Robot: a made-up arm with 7 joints.
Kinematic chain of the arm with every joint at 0, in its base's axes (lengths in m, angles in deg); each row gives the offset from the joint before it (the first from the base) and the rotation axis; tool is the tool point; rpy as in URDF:
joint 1: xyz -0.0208 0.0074 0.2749 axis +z
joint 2: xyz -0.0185 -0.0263 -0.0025 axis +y
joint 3: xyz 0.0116 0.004 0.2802 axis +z
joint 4: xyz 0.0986 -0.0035 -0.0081 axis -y
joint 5: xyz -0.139 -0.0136 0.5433 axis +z
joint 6: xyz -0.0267 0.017 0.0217 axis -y
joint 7: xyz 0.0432 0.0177 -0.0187 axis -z
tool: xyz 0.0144 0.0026 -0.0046 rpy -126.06 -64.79 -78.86
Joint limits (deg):
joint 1: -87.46..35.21
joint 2: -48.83..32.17
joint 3: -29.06..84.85
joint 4: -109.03..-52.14
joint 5: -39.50..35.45
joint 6: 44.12..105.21
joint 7: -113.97..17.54
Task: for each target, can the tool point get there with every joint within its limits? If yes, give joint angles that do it. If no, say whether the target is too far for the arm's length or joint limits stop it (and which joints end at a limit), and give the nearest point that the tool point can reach.
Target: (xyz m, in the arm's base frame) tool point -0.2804 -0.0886 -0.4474
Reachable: no: joint limits stop it (at a limit: joint 1, joint 2, joint 4, joint 5, joint 6) | nearest point -0.3337 -0.5965 0.0850 | short by 0.738 m
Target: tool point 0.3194 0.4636 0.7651
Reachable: yes | joints 4.57 -25.30 36.75 -100.70 -14.90 75.37 -68.01
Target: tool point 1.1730 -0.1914 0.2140
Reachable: no: too far | nearest point 0.8235 -0.1332 0.2968 | short by 0.364 m
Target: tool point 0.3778 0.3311 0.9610
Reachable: yes | joints 22.78 -16.59 11.91 -82.05 5.95 100.28 -20.78
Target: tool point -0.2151 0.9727 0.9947
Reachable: no: too far | nearest point -0.1675 0.7363 0.8358 | short by 0.289 m
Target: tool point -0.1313 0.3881 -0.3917
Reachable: no: joint limits stop it (at a limit: joint 1, joint 2, joint 4, joint 5, joint 6) | nearest point 0.1613 0.6489 0.1295 | short by 0.652 m
